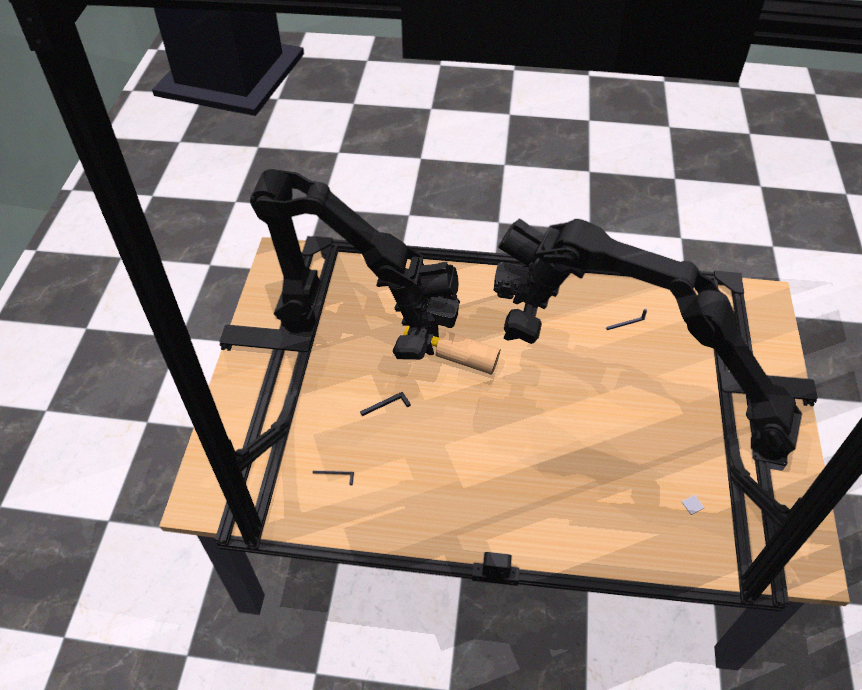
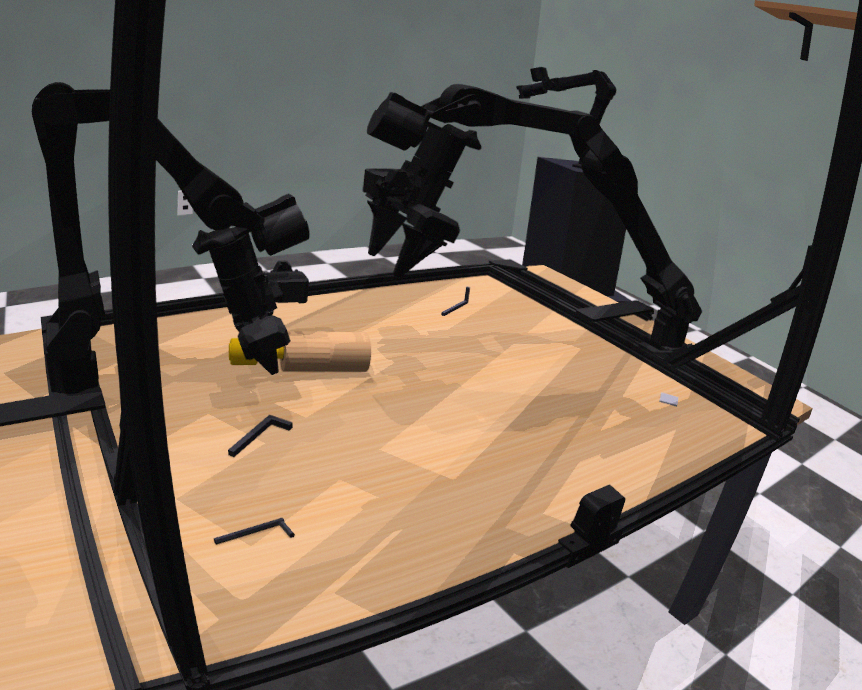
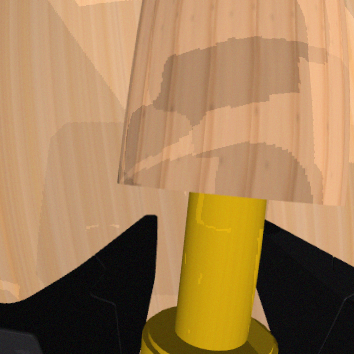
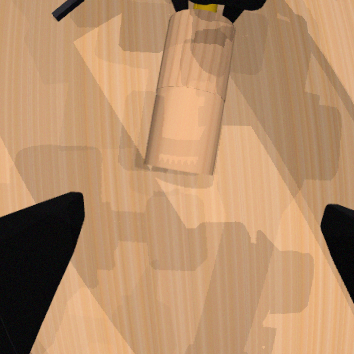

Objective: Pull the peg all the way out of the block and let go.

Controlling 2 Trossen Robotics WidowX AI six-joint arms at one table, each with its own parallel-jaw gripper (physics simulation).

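The yellow peg has a wide collar, and its narrower shaft enters the near end of the wooden cylindrical block. How deep it sits inside is hidden. The block lies nearly level, on or just above the table; I cannot tell which. My left gripper is shut on the peg. My right gripper is open and empty, raised above the table beyond the block's free end.
Hex keys lie in front of the left gripper, nearer the front left, and at the back right. A small pale tile lies at the right. A black frame edges the table.
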